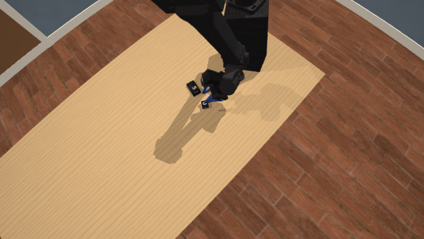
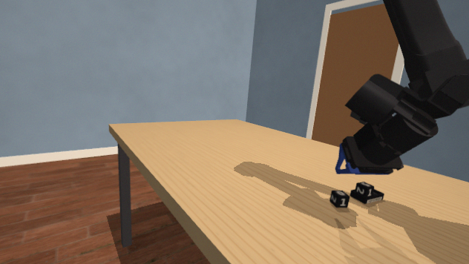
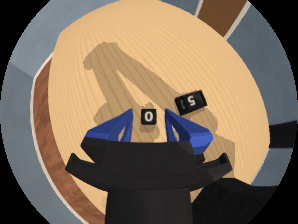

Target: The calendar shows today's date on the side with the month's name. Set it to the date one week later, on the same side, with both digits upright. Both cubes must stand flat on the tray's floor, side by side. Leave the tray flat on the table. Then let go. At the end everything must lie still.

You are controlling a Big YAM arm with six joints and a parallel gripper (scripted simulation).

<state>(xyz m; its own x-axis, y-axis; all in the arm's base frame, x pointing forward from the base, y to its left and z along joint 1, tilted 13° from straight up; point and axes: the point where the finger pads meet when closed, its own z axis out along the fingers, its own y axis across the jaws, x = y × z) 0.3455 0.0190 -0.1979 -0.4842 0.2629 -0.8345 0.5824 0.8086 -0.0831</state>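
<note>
Right now the black date cube is 1 cm ahead of my hand and 8 cm below it. Also, from my hand: black tray 3 cm behind, 11 cm to the right, 8 cm below; then black cube 2 cm behind, 9 cm to the right, 7 cm below.
</note>
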